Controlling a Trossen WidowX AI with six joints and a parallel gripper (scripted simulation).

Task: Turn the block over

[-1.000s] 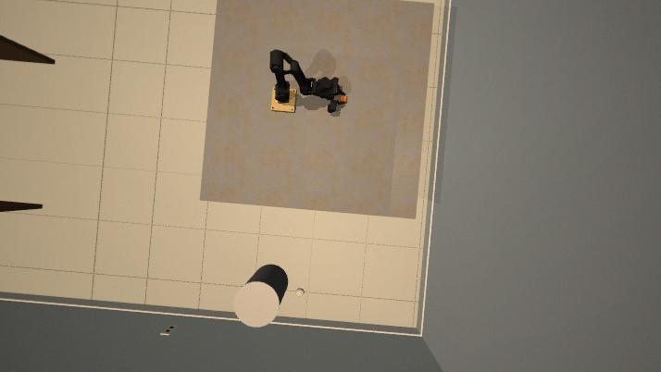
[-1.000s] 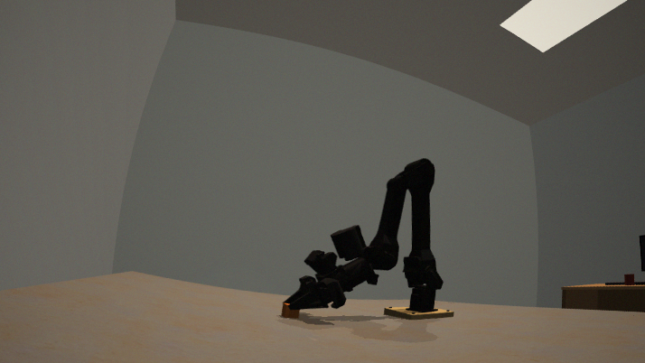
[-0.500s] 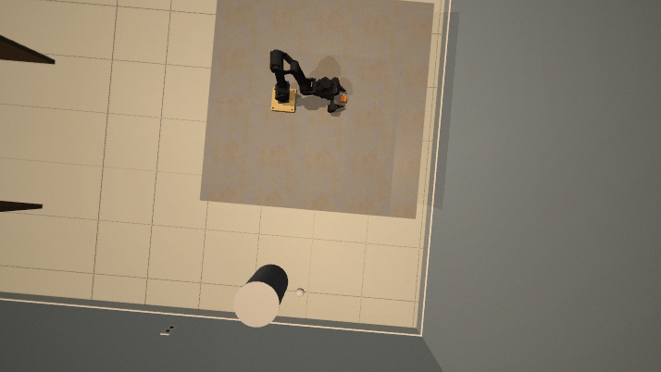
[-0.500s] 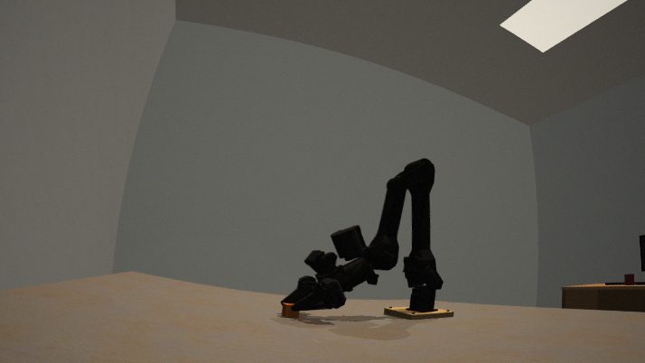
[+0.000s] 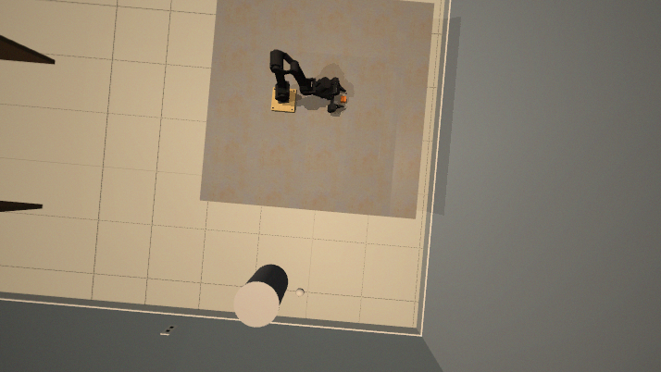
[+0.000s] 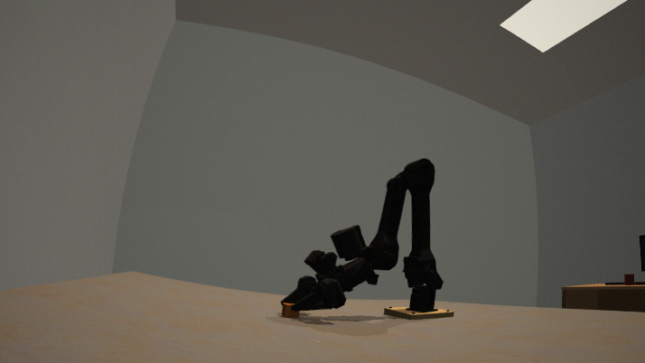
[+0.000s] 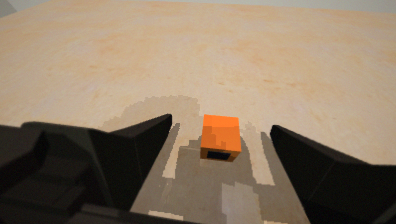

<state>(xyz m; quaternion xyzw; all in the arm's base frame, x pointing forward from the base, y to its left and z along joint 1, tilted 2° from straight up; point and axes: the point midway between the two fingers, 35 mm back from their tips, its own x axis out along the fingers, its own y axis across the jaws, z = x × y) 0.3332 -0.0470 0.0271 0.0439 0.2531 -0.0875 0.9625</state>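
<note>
Right now the block is 20 mm behind my gripper tip and 10 mm below it.
</note>
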